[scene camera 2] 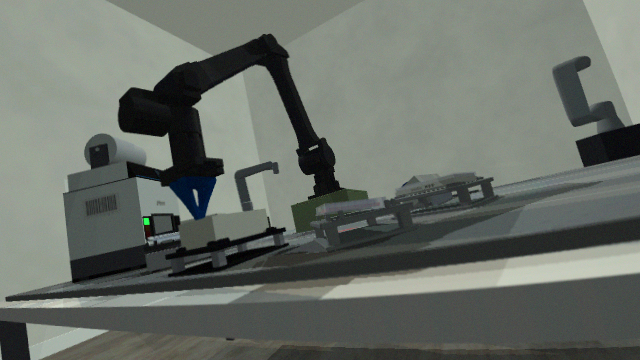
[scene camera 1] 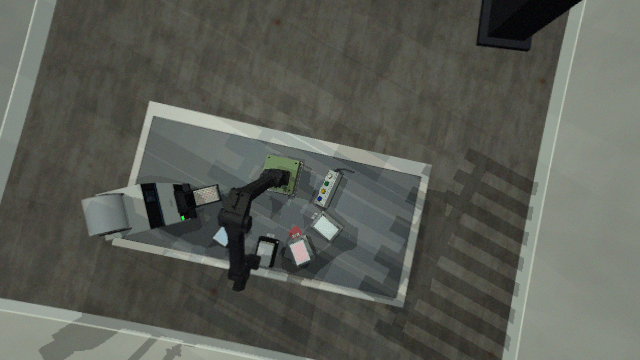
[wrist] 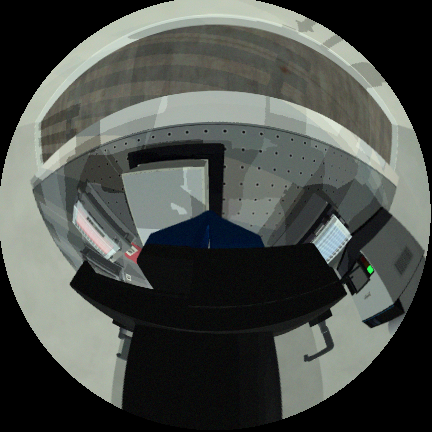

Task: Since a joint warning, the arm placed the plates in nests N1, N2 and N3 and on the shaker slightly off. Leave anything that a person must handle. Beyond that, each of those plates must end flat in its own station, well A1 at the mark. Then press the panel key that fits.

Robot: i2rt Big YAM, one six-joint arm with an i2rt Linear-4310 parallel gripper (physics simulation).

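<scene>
My gripper has blue fingers and is shut on nothing. Its tips stand at the near end of a tall white plate, which lies in a black nest. In the overhead view the arm hides the gripper. A pink plate lies in a grey nest beside a red tag. A white plate lies in the third nest and looks tilted. A pale blue plate lies on the shaker.
The key panel has white, green, yellow and blue keys. A grey instrument with a roll and a plate tray stands at the left. The arm's base sits on a green block. A second grey arm stands on a black pedestal off the table.
</scene>
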